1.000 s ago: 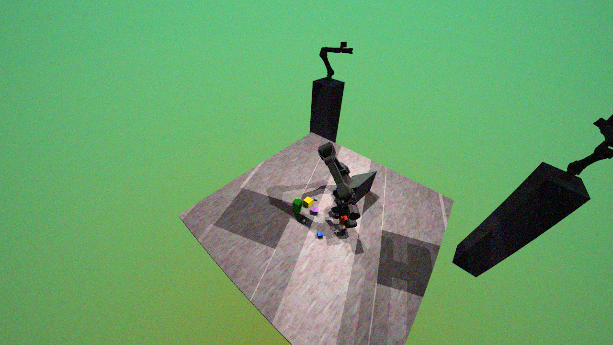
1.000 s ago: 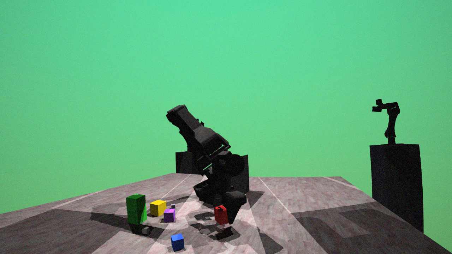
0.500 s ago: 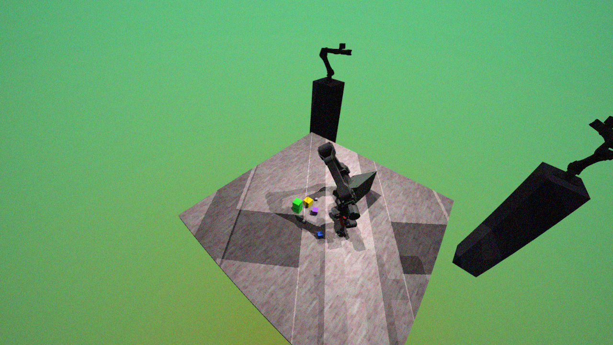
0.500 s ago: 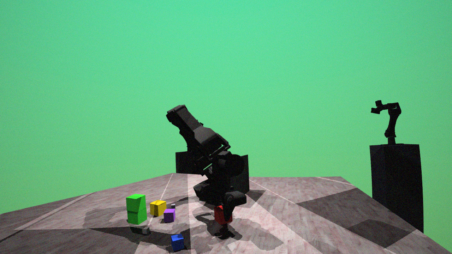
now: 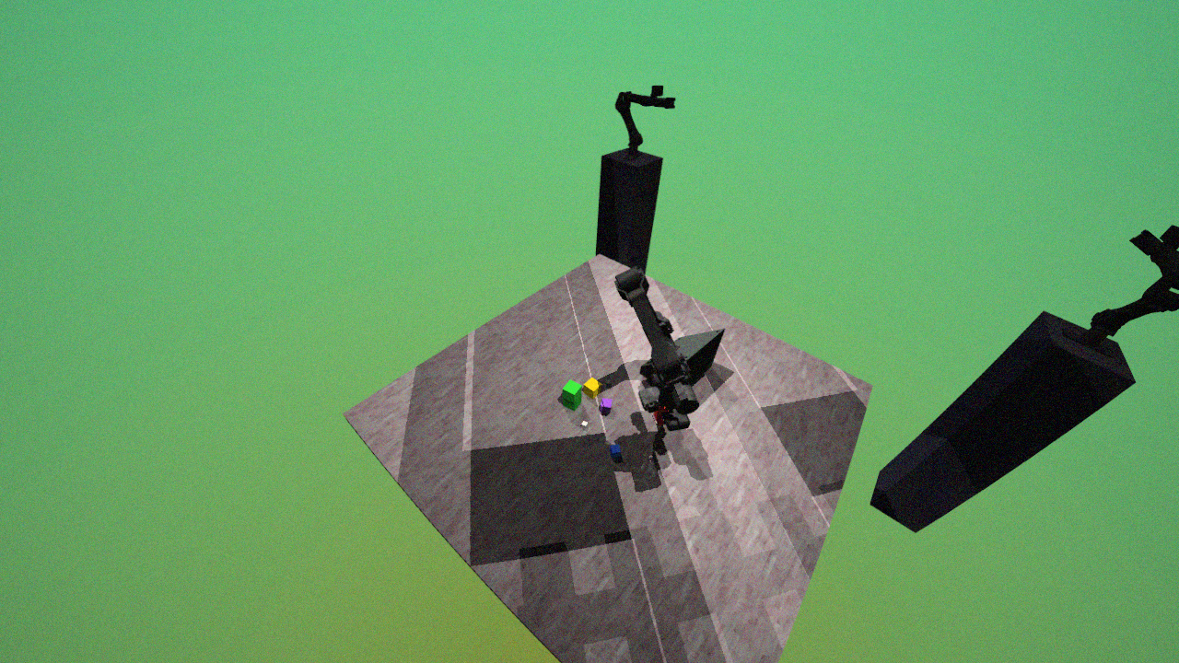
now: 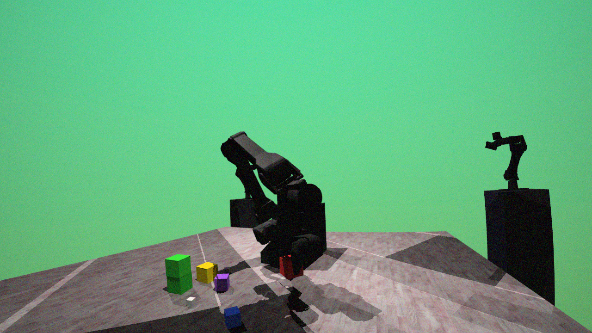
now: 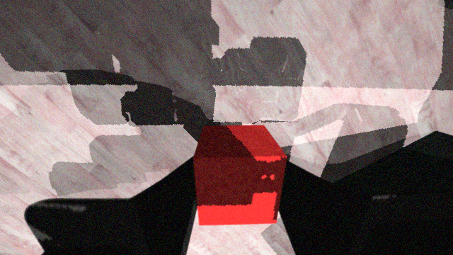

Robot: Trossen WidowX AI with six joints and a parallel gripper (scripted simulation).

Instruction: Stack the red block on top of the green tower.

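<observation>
My gripper tip is now 4 cm short of the yellow block, 24 cm to the left of it and 2 cm above it. The rest, counted from my gripper tip: purple block 7 cm ahead, 17 cm to the right, 3 cm below; blue block 17 cm ahead, 4 cm to the right, 3 cm below; red block 1 cm above.
</observation>
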